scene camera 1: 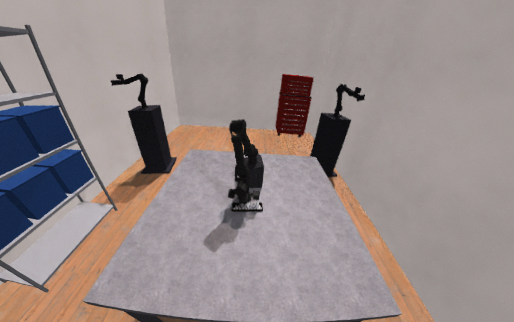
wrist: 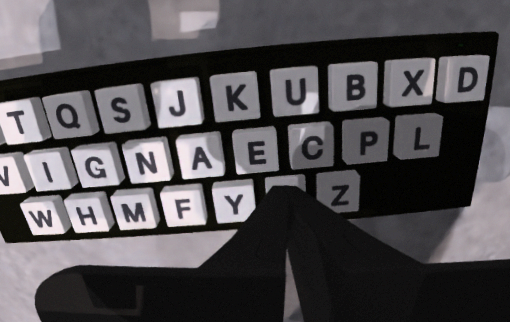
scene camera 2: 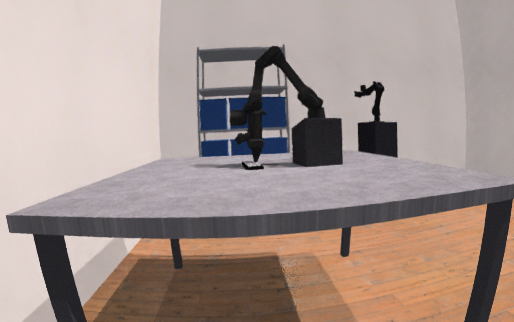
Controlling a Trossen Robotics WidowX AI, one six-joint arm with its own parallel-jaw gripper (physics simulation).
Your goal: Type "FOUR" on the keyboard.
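Frame: origin at the arm's base, x down, y left, z ahead, level; millimetres.
Seen in the pictures: gripper, between the fingertips: (scene camera 1: 243,204) (wrist: 283,197); arm's base, origin of its link: (scene camera 1: 253,161) (scene camera 2: 317,122).
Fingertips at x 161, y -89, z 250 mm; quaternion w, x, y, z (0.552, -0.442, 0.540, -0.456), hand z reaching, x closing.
Observation:
Pixels of each thing's middle, then the offset from my fingertips to it. Level surfaces: height alone.
- black keyboard, middle of its body: (wrist: 216,148) (scene camera 2: 251,164) (scene camera 1: 247,206) dx +4, dy +20, dz +21 mm
- F key, middle of its body: (wrist: 184,205) dx -1, dy +35, dz +4 mm
- Y key, middle of its body: (wrist: 235,201) dx -1, dy +17, dz +3 mm
- U key, middle of its body: (wrist: 294,91) dx -1, dy -9, dz +36 mm
- O key, middle of its body: (wrist: 285,192) dx +2, dy -1, dz +1 mm
- Z key, middle of its body: (wrist: 337,192) dx -1, dy -19, dz -1 mm
- grey table, height of its surface: dx +12 mm
The black keyboard (scene camera 1: 247,209) (scene camera 2: 254,168) (wrist: 415,187) with white letter keys lies flat on the table. In the wrist view, the F key (wrist: 183,208) is in the near row, left of the Y key (wrist: 233,201). The U key (wrist: 295,91) is in the far row. The O key (wrist: 295,182) sits between Y and the Z key (wrist: 338,192); its letter is hidden behind the fingertips. The R key does not show in the wrist view. My gripper (scene camera 2: 256,160) (wrist: 283,197) is shut and empty, pointing down with its tips at the O key. Whether the key is pressed cannot be told.
The grey table (scene camera 1: 280,270) (scene camera 2: 175,200) carries my arm's black base block (scene camera 1: 255,172) (scene camera 2: 317,142). Beyond it are a shelf rack (scene camera 2: 240,54) with blue bins, a red cabinet (scene camera 1: 294,105), and two other arms on black pedestals (scene camera 1: 150,137) (scene camera 1: 330,140).

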